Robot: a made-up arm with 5 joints. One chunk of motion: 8 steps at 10 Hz.
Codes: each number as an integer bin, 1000 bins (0 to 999) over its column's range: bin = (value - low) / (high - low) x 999, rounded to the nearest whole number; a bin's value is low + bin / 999 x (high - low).
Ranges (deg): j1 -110..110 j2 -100.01..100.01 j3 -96.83..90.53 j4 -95.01..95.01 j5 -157.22..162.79
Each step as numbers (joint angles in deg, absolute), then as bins.
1 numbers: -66.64 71.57 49.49 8.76 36.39
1 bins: 197 857 780 546 604
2 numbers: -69.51 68.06 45.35 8.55 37.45
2 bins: 184 839 758 544 608
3 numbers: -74.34 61.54 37.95 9.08 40.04
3 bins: 162 807 719 547 616
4 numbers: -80.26 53.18 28.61 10.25 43.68
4 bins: 135 765 669 553 627
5 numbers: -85.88 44.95 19.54 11.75 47.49
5 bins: 110 724 620 561 639
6 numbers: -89.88 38.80 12.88 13.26 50.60
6 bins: 91 693 585 569 649
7 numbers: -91.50 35.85 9.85 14.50 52.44
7 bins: 84 679 569 576 655
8 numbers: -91.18 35.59 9.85 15.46 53.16
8 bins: 85 677 569 581 657
